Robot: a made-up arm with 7 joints.
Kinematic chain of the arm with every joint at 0, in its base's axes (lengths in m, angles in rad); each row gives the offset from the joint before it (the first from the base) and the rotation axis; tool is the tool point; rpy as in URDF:
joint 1: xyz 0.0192 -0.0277 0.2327 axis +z
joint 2: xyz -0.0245 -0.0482 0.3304 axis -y
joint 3: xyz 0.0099 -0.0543 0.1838 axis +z
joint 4: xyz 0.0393 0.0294 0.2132 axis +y
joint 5: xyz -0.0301 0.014 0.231 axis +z
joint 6: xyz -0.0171 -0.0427 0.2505 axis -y
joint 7: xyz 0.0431 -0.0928 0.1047 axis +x
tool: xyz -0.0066 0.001 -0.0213 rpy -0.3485 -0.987 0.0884
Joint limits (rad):
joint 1: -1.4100..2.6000
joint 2: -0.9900..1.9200
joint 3: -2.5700..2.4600
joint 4: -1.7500..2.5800
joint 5: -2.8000..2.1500
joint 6: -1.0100..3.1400
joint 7: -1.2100..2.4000
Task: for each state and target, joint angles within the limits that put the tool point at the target. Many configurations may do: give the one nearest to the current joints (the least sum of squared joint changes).
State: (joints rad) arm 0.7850 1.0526 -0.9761 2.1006 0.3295 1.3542 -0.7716
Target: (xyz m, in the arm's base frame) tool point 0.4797 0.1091 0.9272
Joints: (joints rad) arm 1.3764 0.7022 -0.4181 2.2345 0.3161 1.2709 -0.7547
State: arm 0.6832 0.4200 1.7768 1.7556 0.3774 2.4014 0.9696
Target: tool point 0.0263 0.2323 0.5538
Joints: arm 0.6171 -0.2221 1.4204 2.5795 0.6370 2.1034 0.9136
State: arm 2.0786 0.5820 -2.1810 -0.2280 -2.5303 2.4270 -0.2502
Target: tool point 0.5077 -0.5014 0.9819
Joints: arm 2.3886 1.3961 -2.0513 -0.5644 -2.4236 2.7461 -0.2349
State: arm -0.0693 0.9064 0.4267 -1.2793 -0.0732 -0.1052 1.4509
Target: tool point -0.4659 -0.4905 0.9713
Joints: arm 0.0984 0.1845 0.4846 -1.4022 -0.0919 -0.2264 1.4000
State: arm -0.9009 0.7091 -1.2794 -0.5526 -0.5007 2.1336 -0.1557
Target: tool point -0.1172 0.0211 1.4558
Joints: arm -0.7167 0.0792 -1.2566 0.1760 -0.4617 2.0427 -0.1374
